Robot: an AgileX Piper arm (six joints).
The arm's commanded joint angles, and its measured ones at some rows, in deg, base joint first. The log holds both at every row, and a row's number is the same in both.
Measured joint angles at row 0: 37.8 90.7 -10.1 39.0 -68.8 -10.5
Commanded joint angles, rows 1 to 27: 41.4 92.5 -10.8 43.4 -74.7 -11.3; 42.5 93.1 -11.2 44.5 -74.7 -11.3; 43.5 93.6 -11.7 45.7 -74.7 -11.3; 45.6 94.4 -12.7 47.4 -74.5 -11.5; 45.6 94.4 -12.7 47.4 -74.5 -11.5; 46.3 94.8 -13.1 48.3 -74.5 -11.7; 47.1 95.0 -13.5 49.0 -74.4 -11.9; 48.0 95.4 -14.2 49.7 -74.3 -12.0; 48.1 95.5 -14.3 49.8 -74.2 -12.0; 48.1 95.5 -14.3 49.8 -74.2 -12.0; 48.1 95.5 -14.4 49.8 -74.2 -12.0; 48.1 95.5 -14.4 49.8 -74.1 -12.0; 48.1 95.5 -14.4 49.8 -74.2 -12.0; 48.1 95.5 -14.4 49.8 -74.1 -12.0; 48.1 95.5 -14.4 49.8 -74.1 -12.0; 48.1 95.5 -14.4 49.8 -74.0 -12.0; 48.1 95.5 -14.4 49.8 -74.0 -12.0; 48.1 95.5 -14.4 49.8 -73.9 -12.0; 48.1 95.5 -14.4 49.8 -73.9 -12.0; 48.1 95.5 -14.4 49.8 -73.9 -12.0; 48.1 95.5 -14.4 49.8 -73.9 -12.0; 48.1 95.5 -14.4 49.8 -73.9 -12.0; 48.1 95.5 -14.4 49.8 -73.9 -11.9; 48.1 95.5 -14.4 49.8 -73.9 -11.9; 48.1 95.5 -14.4 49.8 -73.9 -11.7; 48.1 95.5 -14.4 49.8 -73.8 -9.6; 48.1 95.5 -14.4 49.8 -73.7 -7.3
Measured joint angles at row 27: 48.1 95.6 -14.1 49.7 -69.0 -10.8
